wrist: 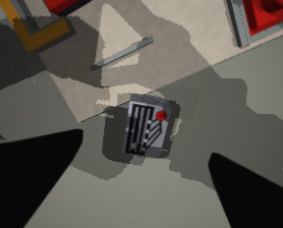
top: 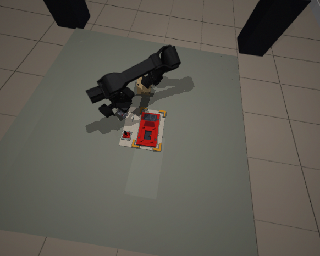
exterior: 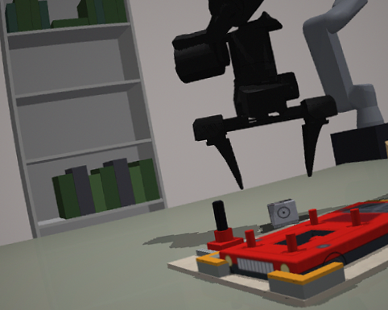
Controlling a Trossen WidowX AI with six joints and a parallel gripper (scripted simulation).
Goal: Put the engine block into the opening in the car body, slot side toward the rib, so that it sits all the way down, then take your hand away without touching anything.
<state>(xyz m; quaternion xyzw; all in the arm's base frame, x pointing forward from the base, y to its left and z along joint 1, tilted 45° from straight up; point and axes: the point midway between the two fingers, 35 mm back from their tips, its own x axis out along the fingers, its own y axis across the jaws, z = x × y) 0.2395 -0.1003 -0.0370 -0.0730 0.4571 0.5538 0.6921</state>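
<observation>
The grey engine block lies 40 mm below my gripper tip.
</observation>
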